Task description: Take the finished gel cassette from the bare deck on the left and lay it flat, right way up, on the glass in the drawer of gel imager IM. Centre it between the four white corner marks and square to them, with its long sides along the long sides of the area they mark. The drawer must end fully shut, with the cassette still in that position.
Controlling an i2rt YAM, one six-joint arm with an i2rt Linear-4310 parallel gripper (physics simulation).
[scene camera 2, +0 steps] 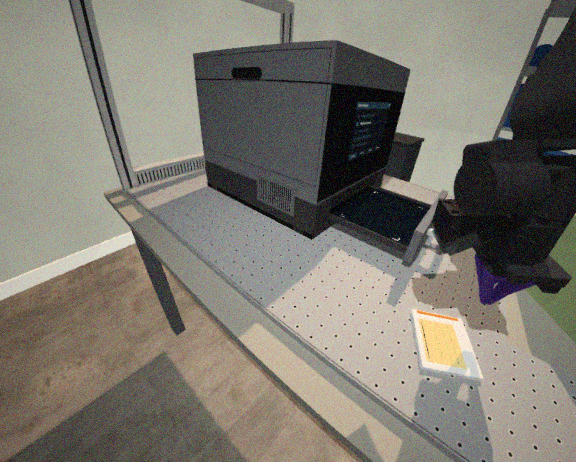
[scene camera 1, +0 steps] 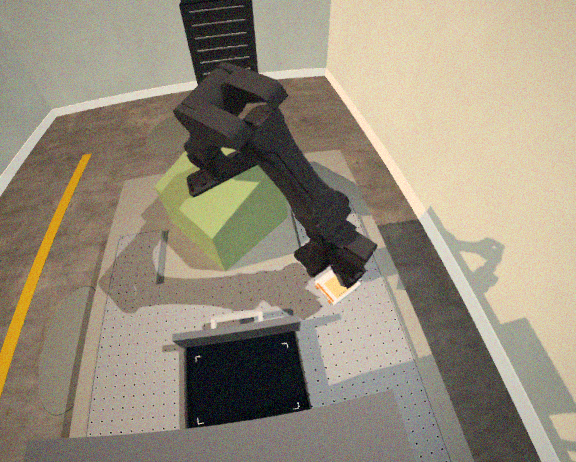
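Where they show: gripper, fingertip midpoint: (scene camera 2: pixel 485 302) (scene camera 1: pixel 313 269); arm's base, link origin: (scene camera 1: pixel 222 171).
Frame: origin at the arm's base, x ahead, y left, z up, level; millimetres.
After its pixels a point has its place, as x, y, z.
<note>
The gel cassette (scene camera 1: pixel 330 290) {333, 172, -193} (scene camera 2: pixel 442 345) {324, 210, -192}, a white frame with a yellow gel and an orange strip along one short edge, lies flat on the perforated deck. My gripper (scene camera 2: pixel 488 300) {283, 144, -146} is shut and holds nothing; its purple fingers point down above the deck, apart from the cassette. In scene camera 1 the gripper body covers part of the cassette and hides the fingertips. The drawer (scene camera 1: pixel 235 336) {378, -88, -141} (scene camera 2: pixel 425 230) {387, 42, -114} of the grey gel imager (scene camera 2: pixel 265 120) {738, 46, 27} (scene camera 1: pixel 225 435) {571, -97, 161} stands open. Its dark glass (scene camera 1: pixel 245 380) {471, -97, -167} (scene camera 2: pixel 382 212) {478, -92, -167} is bare, with four white corner marks showing in scene camera 1.
A pale drawer handle (scene camera 1: pixel 236 318) (scene camera 2: pixel 432 240) sticks out from the drawer front, near the gripper in scene camera 2. A large green block (scene camera 1: pixel 215 212) {105, -46, -33} stands beneath part of the arm in scene camera 1. A black slatted rack (scene camera 1: pixel 222 35) stands at the far wall.
</note>
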